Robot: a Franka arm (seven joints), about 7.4 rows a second.
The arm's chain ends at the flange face. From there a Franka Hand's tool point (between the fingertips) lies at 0.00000 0.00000 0.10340 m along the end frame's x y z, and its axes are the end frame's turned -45 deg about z.
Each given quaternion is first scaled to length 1.
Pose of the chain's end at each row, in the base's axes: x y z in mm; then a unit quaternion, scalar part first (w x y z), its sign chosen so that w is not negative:
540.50, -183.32, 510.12, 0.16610, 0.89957, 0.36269, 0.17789
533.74, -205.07, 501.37, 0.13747, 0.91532, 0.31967, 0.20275
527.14, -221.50, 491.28, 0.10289, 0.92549, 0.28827, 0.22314
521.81, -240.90, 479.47, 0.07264, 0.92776, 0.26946, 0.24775
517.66, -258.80, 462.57, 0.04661, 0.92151, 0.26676, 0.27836
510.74, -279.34, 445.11, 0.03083, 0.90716, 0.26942, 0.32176
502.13, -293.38, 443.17, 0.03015, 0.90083, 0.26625, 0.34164
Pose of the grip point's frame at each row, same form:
586.05, -200.88, 418.97, 0.22153, 0.69230, 0.67933, 0.10078
581.21, -217.69, 410.38, 0.20459, 0.72331, 0.64561, 0.13471
575.98, -227.89, 400.37, 0.18045, 0.74472, 0.62049, 0.16678
573.39, -241.03, 389.85, 0.16192, 0.75402, 0.60399, 0.20109
573.28, -252.33, 375.64, 0.14959, 0.74928, 0.59910, 0.23933
572.82, -267.20, 363.32, 0.15161, 0.73500, 0.59606, 0.28547
567.43, -280.19, 364.09, 0.15859, 0.73037, 0.59071, 0.30409

